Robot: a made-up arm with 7 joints.
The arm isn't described. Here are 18 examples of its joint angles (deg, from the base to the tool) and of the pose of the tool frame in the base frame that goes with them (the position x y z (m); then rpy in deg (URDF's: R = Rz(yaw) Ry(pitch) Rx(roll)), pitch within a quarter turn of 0, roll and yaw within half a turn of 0).
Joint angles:
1: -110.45 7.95 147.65 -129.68 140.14 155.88 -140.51
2: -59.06 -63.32 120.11 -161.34 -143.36 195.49 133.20
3: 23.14 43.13 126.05 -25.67 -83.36 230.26 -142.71
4: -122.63 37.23 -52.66 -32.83 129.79 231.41 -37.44
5: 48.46 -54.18 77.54 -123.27 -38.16 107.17 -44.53
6: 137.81 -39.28 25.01 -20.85 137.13 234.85 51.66
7: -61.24 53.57 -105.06 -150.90 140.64 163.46 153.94
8: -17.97 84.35 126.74 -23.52 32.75 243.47 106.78
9: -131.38 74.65 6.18 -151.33 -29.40 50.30 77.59
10: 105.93 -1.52 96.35 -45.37 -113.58 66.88 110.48
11: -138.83 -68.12 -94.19 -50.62 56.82 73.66 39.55
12: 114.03 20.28 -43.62 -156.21 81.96 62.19 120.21
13: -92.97 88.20 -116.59 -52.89 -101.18 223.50 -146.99
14: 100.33 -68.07 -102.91 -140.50 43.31 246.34 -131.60
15: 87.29 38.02 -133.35 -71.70 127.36 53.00 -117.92
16: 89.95 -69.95 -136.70 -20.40 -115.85 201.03 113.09
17: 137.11 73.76 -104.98 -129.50 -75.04 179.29 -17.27
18: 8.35 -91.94 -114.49 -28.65 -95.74 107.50 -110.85
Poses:
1: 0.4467 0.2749 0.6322 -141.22 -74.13 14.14
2: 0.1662 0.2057 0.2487 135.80 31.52 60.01
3: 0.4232 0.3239 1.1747 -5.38 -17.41 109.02
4: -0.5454 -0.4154 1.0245 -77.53 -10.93 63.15
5: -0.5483 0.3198 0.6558 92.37 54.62 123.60
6: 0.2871 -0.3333 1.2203 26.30 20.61 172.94
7: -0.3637 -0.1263 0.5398 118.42 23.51 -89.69
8: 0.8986 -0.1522 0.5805 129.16 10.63 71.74
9: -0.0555 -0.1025 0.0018 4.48 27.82 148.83
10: -0.3841 -0.1593 1.3397 -89.41 -19.56 -10.46
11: 0.3145 0.8991 0.7227 -57.83 13.54 127.80
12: 0.1232 0.3782 0.2814 76.19 -22.90 -90.85
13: -0.4220 -0.7824 0.5768 -157.78 -71.20 174.61
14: 0.4934 -0.1333 0.3662 139.22 -25.25 40.81
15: 0.4506 0.1434 1.2336 114.58 -25.13 171.89
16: 0.1657 -0.9088 0.6367 -73.55 -53.96 -158.96
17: 0.2409 0.5421 0.5578 86.00 70.31 91.11
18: -0.9453 -0.3981 0.2812 -172.75 25.06 -25.38
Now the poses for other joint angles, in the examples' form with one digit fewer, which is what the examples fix.
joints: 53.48 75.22 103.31 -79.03 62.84 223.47 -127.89
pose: -0.047 0.809 0.659 -148.7 -68.2 75.2
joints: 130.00 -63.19 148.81 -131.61 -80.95 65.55 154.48
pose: -0.018 -0.484 0.047 23.1 -29.6 -21.9
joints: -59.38 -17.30 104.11 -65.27 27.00 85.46 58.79
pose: 0.286 0.596 1.116 -162.6 -0.3 -5.4
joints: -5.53 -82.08 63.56 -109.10 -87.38 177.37 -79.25
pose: -0.299 0.607 0.679 -62.2 28.0 -17.0
